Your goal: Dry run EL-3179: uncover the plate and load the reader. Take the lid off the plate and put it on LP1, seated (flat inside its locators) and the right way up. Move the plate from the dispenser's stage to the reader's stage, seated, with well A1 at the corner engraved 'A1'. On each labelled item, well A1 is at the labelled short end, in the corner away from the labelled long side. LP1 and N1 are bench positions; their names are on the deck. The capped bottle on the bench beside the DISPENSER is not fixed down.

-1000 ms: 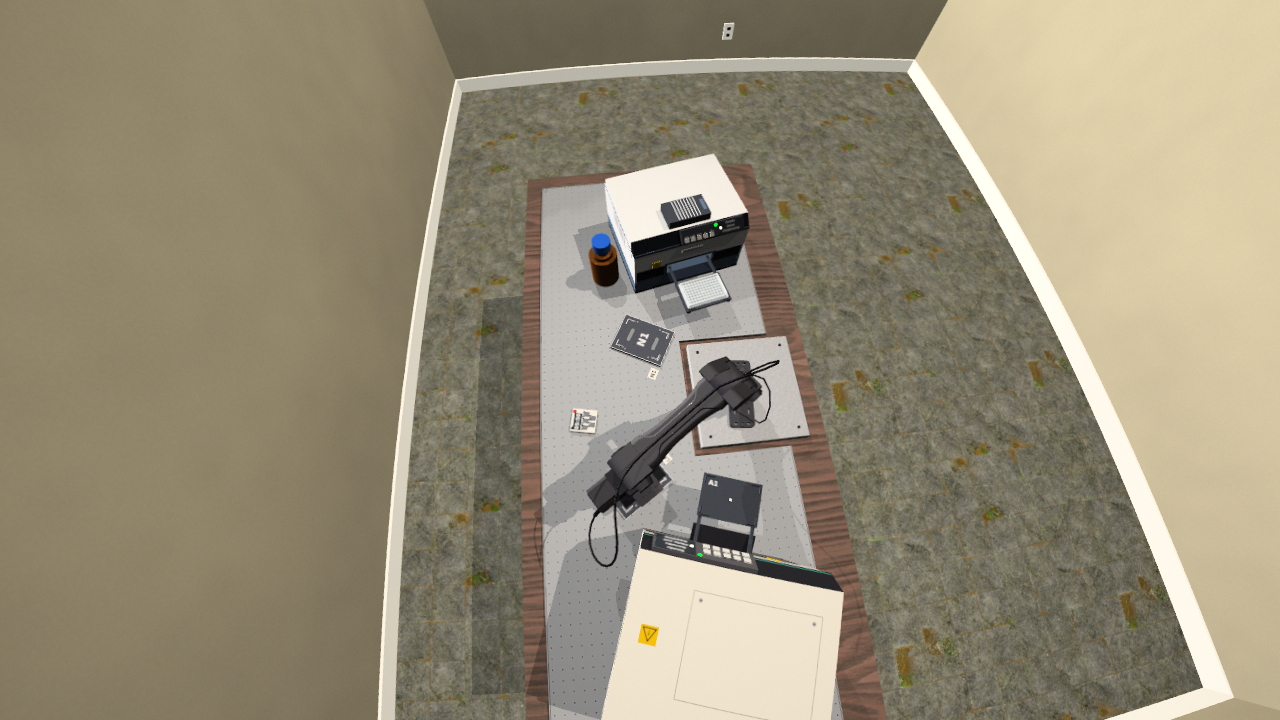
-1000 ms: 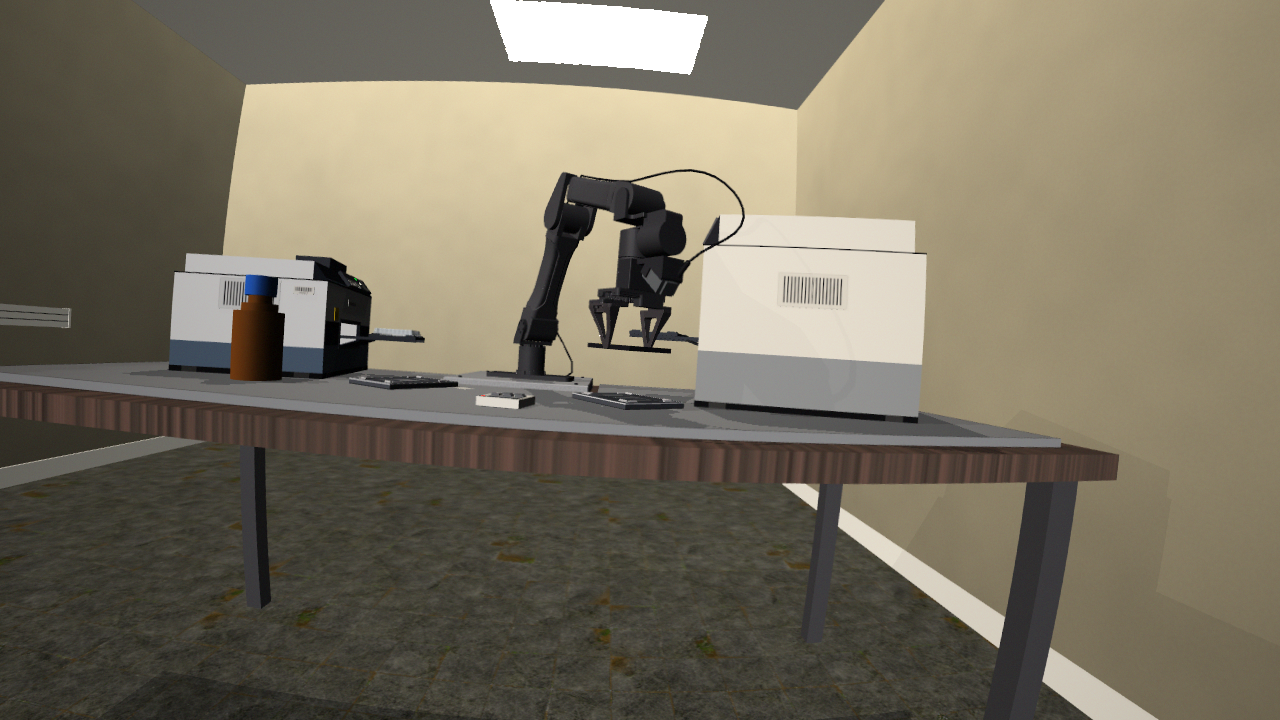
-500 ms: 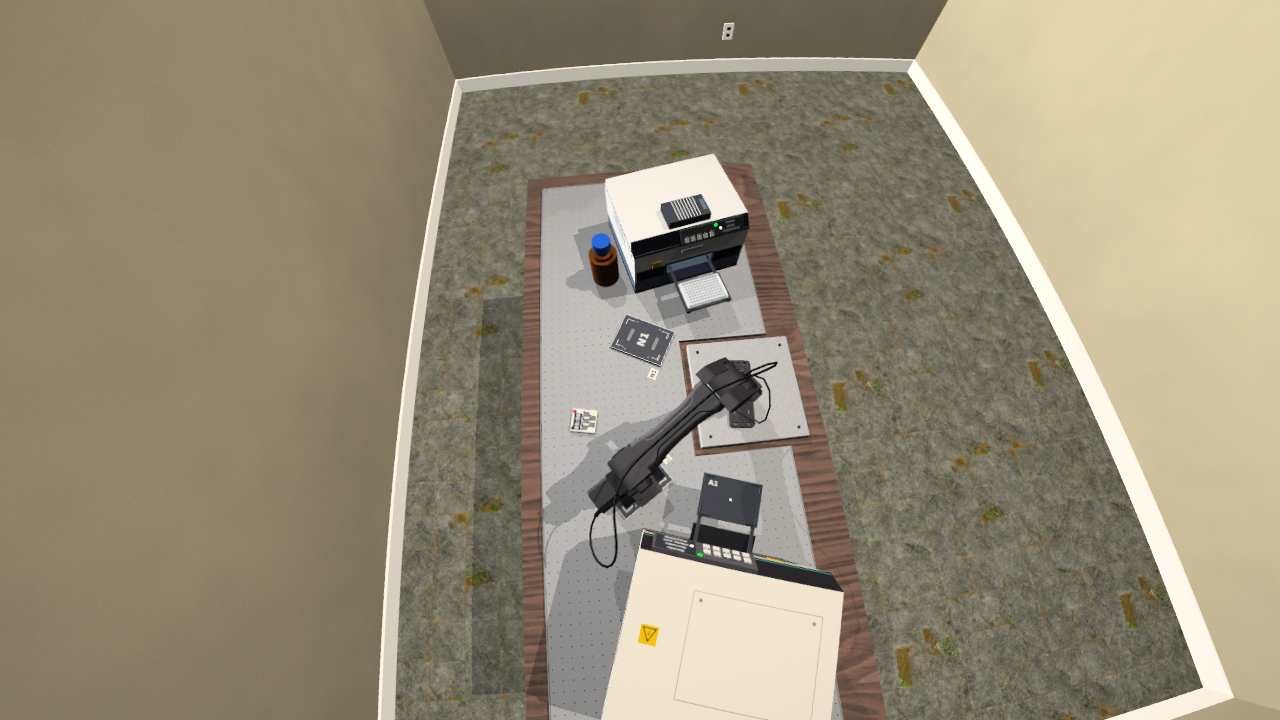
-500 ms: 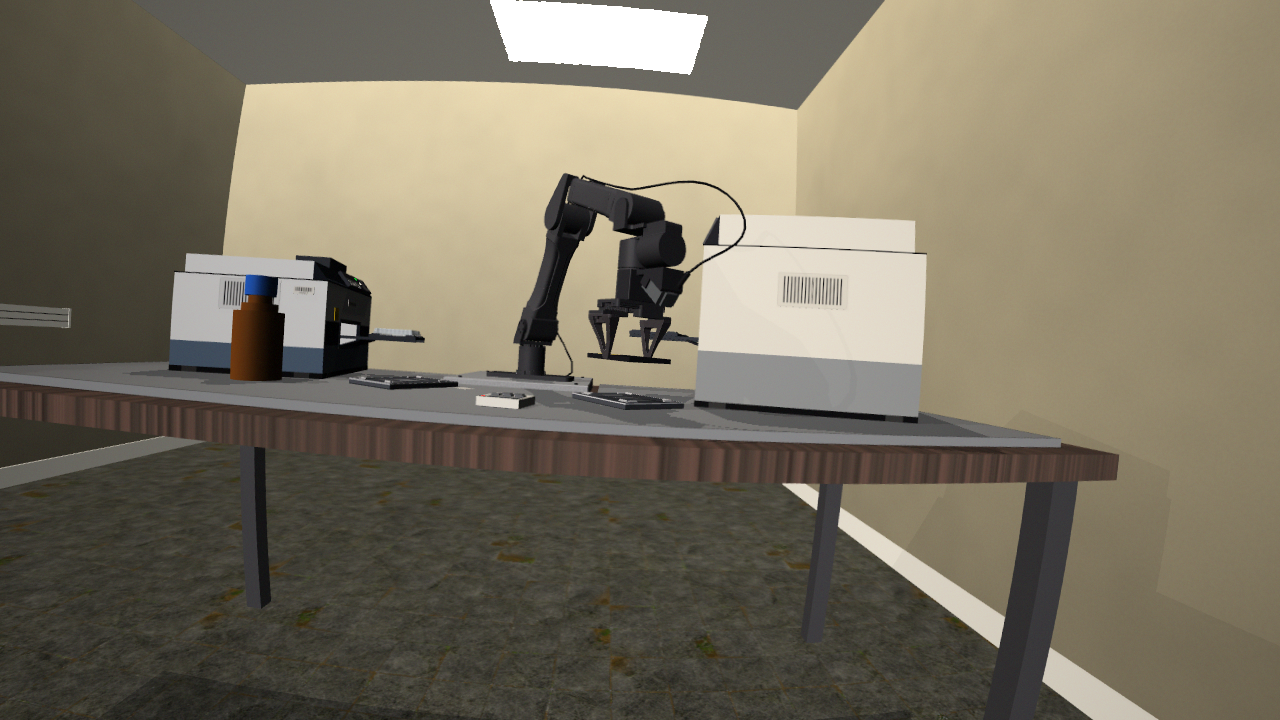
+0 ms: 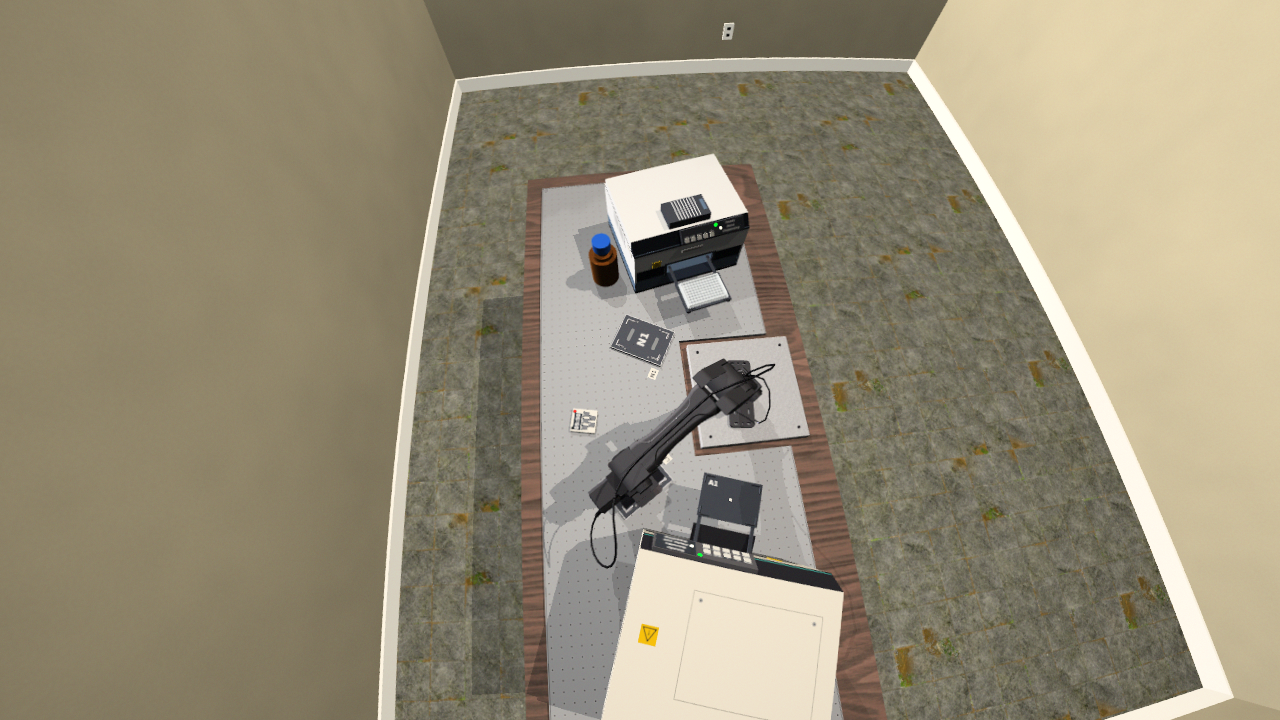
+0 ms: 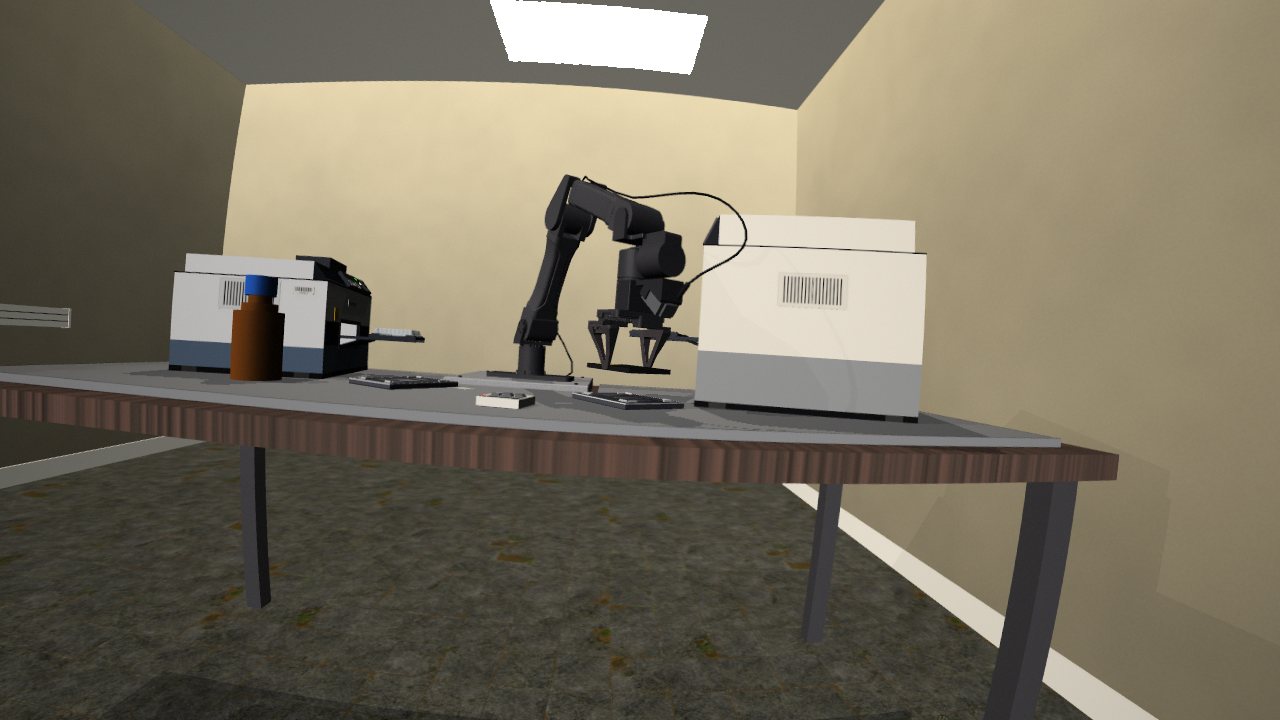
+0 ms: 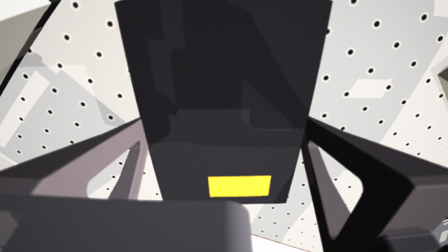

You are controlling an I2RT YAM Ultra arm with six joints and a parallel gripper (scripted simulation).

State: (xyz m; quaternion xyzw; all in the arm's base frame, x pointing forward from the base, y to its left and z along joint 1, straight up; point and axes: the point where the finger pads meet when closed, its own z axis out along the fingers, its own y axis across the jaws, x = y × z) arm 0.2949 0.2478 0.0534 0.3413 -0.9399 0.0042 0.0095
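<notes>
The LP1 tag lies 80 mm behind my hand, 70 mm to the right of it and 60 mm below it. Round my hand: lid (right at my hand); then capped brown bottle (650 mm to the right, 110 mm ahead, 50 mm above); then clear well plate (540 mm to the right, 190 mm behind, 30 mm above).
</notes>
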